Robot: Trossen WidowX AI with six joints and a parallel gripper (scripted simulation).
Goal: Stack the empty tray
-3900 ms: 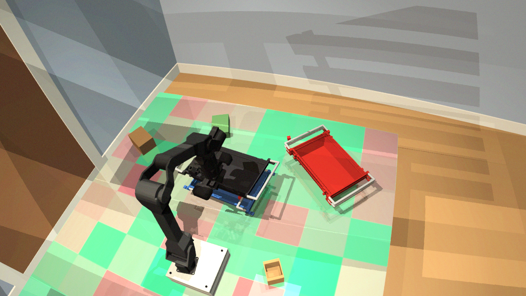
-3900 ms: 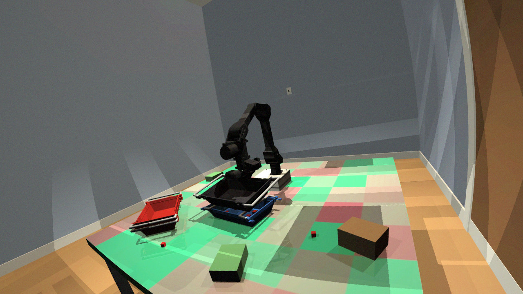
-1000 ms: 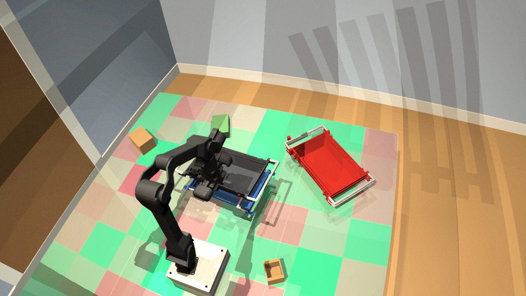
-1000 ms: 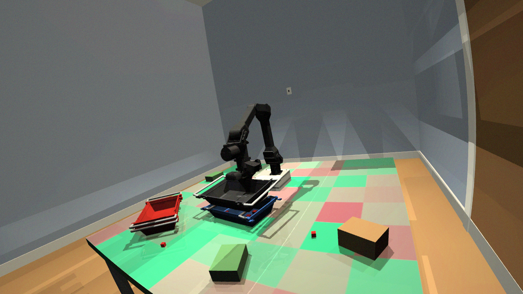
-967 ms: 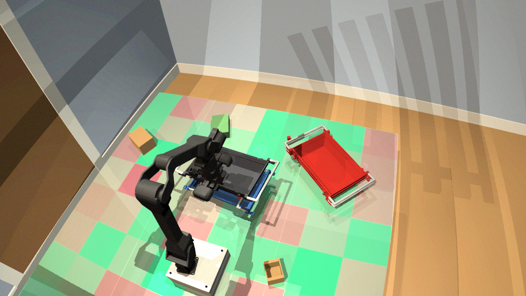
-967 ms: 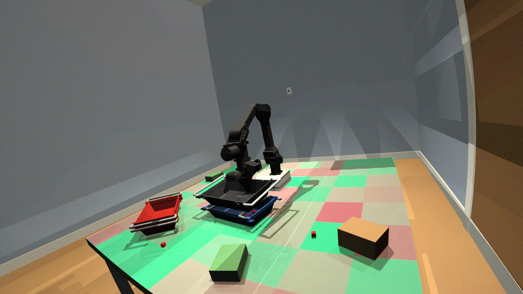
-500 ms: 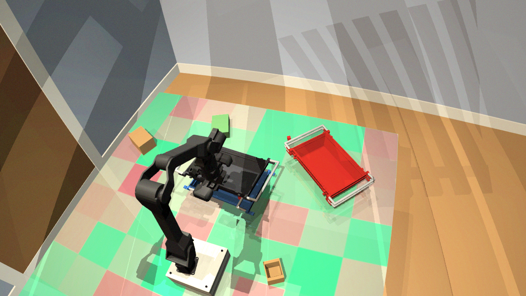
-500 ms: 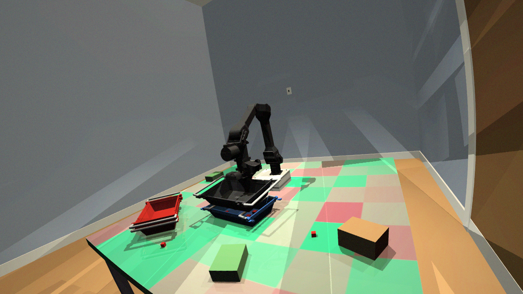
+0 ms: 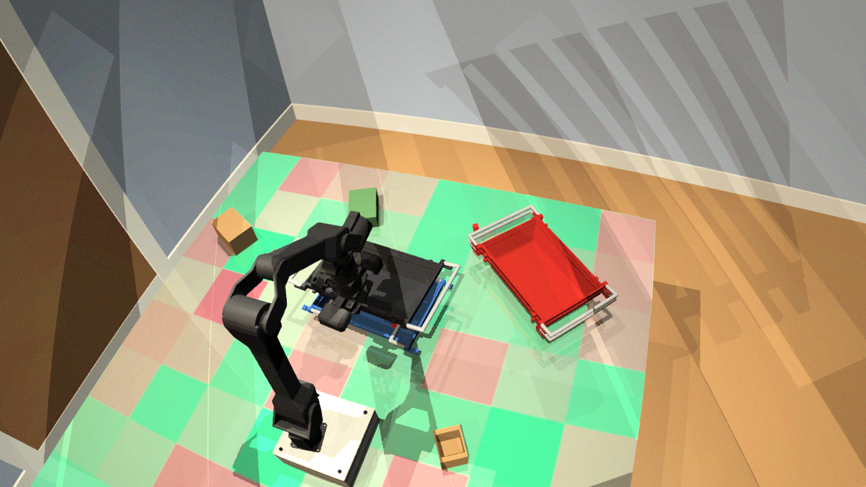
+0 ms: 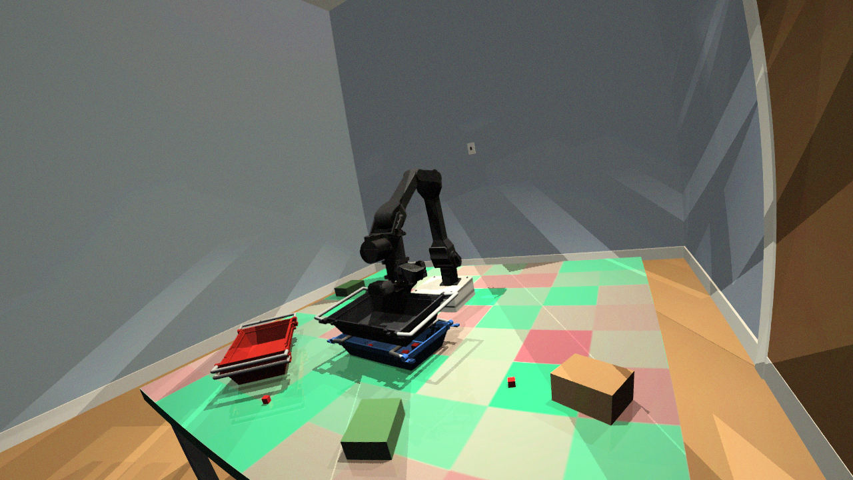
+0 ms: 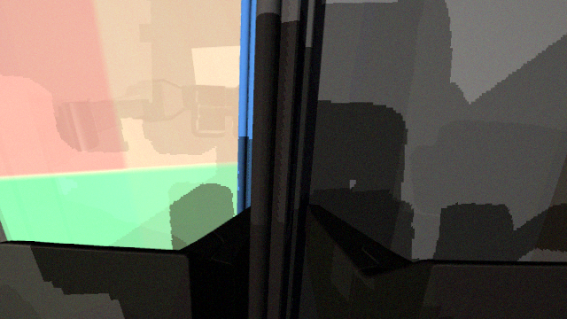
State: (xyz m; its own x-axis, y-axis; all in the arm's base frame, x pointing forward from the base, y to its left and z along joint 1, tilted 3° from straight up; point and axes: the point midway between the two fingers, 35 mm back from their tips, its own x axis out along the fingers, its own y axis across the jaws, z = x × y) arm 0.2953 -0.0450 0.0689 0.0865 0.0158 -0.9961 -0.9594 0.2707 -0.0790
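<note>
Right now the black tray is 70 mm ahead of my gripper tip, 20 mm to the right of it and 30 mm above it. From my gripper tip the other things lie so: small brown box 270 mm behind, 240 mm to the right, 80 mm below.
</note>
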